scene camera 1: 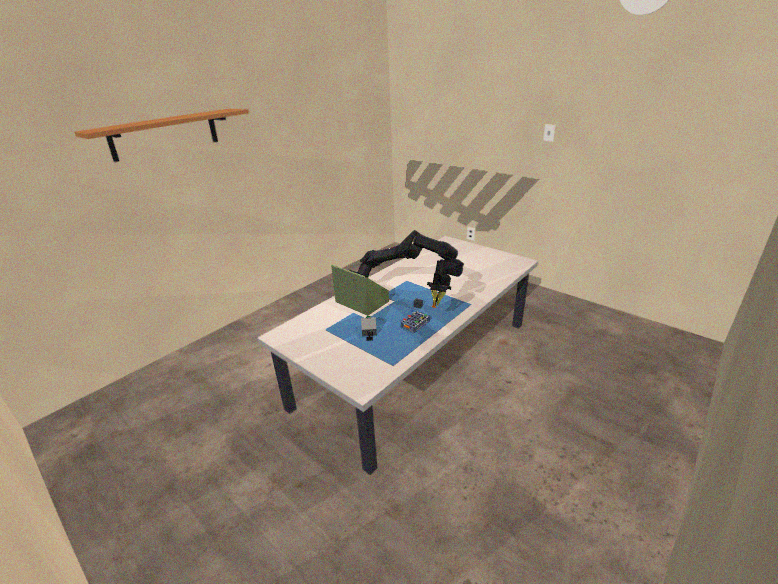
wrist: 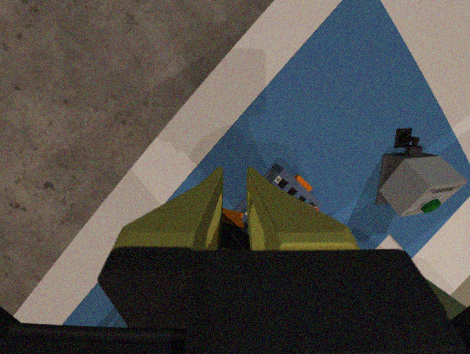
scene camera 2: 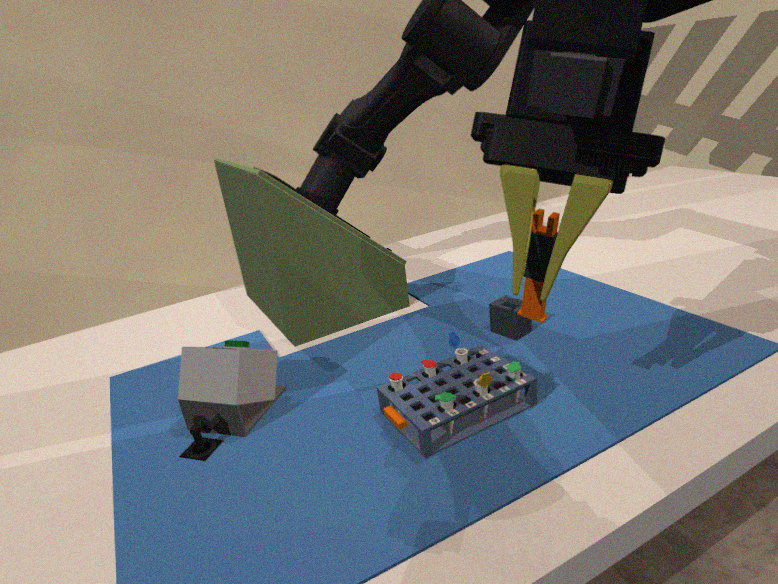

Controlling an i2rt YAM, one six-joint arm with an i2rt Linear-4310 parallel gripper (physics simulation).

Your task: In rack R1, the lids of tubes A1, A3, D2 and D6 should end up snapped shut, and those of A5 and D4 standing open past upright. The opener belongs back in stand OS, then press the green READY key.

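Places are measured from the arm's base along level axes (x ahead, y left, z up), in metres.
Pixels of known places: gripper, fingertip midpoint: (scene camera 1: 435,305) (wrist: 235,176) (scene camera 2: 529,297); arm's base, link origin: (scene camera 1: 361,278) (scene camera 2: 312,209).
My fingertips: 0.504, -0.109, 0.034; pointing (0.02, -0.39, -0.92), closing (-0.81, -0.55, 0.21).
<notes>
For each thing: its middle in the pictures, then the offset to it from my fingertips, as dx, dy, dz. "*": a spot on its surface instead. Level surfaces: height alone.
- orange-and-black opener, body centre: (wrist: 232,236) (scene camera 2: 539,267) -0.017, +0.030, +0.007
- Rack R1, body centre: (scene camera 2: 451,384) (wrist: 274,220) (scene camera 1: 414,319) -0.134, +0.041, -0.143
- blue lid, body centre: (scene camera 2: 455,341) -0.167, +0.079, -0.123
- yellow lid, body centre: (scene camera 2: 485,380) -0.093, +0.047, -0.124
- grey key housing, surface spot: (scene camera 2: 210,377) (scene camera 1: 369,324) * -0.281, -0.141, -0.113
- blue mat, surface height: dz -0.172
- small black fixture, surface spot: (scene camera 2: 201,447) (wrist: 403,136) * -0.258, -0.172, -0.168
My gripper (scene camera 1: 436,303) (scene camera 2: 530,294) (wrist: 235,176) is shut on the orange-and-black opener (scene camera 2: 540,256) (wrist: 233,218), held upright above the mat. In scene camera 2 its orange foot overlaps the dark stand OS (scene camera 1: 417,303) (scene camera 2: 506,321); the gap is unclear. Rack R1 (scene camera 1: 415,321) (scene camera 2: 426,441) (wrist: 274,173) holds tubes. In the far row, two red lids (scene camera 2: 395,377) (scene camera 2: 429,363) look down and a blue lid (scene camera 2: 454,340) stands up. In the near row, a yellow lid (scene camera 2: 484,379) is raised between two green lids (scene camera 2: 445,397) (scene camera 2: 514,366), whose closure is unclear. The green key (scene camera 2: 237,343) (wrist: 430,205) shows.
The grey key housing (scene camera 1: 368,326) (scene camera 2: 210,377) (wrist: 417,181) stands on the blue mat (scene camera 2: 301,484), with a small black fixture (scene camera 2: 201,447) (wrist: 403,137) beside it. A green panel (scene camera 1: 355,290) (scene camera 2: 314,270) stands upright near the arm's base. The wooden shelf (scene camera 1: 163,123) is on the wall.
</notes>
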